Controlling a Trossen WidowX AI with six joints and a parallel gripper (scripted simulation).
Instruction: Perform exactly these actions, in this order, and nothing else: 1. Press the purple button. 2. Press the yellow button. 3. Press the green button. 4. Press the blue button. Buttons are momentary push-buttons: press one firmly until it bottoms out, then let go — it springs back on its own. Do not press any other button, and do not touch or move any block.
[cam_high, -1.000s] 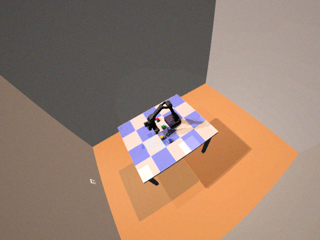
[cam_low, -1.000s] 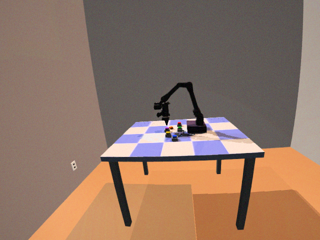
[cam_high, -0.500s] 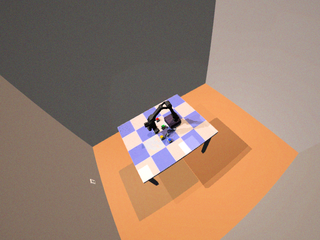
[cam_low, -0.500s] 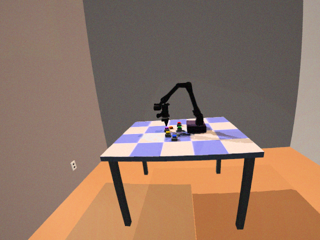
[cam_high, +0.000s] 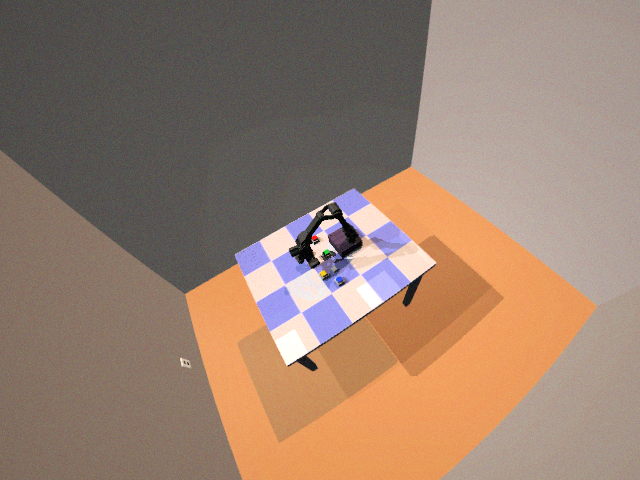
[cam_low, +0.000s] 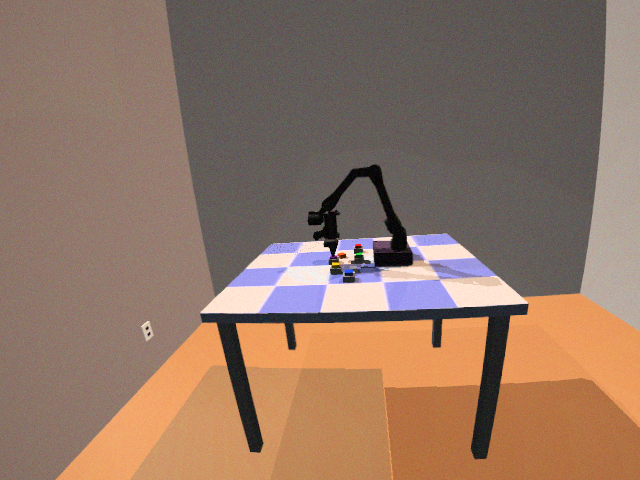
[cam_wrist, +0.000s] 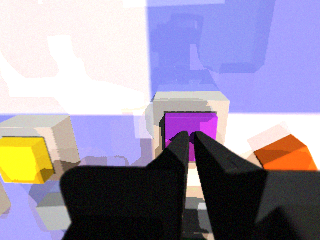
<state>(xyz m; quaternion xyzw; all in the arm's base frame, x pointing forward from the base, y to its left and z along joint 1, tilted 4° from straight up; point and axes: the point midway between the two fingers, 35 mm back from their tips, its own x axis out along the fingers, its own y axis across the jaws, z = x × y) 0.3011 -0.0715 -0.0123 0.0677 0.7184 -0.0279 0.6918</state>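
The yellow button is 120 mm to the left of my gripper tip. From my gripper tip the other things lie so: red button (140 mm to the right, 140 mm behind); blue button (230 mm to the left, 50 mm behind).
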